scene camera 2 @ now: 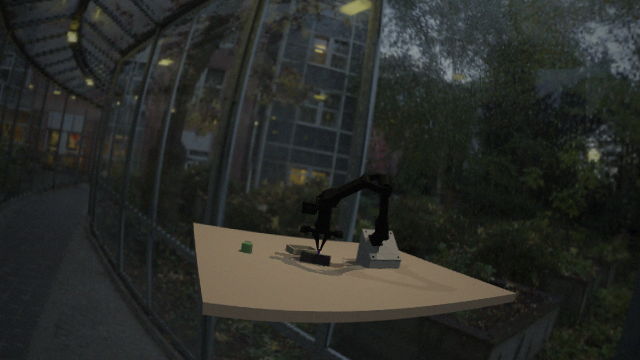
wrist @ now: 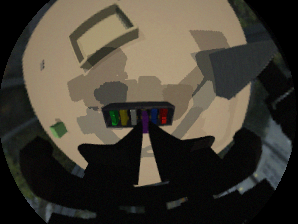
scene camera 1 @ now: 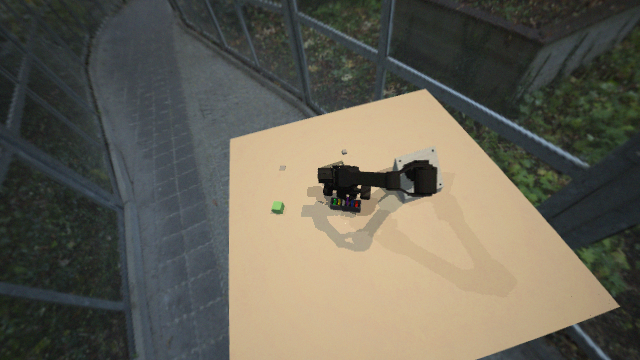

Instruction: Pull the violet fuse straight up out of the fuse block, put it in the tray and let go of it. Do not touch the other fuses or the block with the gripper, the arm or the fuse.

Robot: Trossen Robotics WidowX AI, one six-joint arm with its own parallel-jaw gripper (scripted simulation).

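A violet fuse is held by my gripper (wrist: 145,123).
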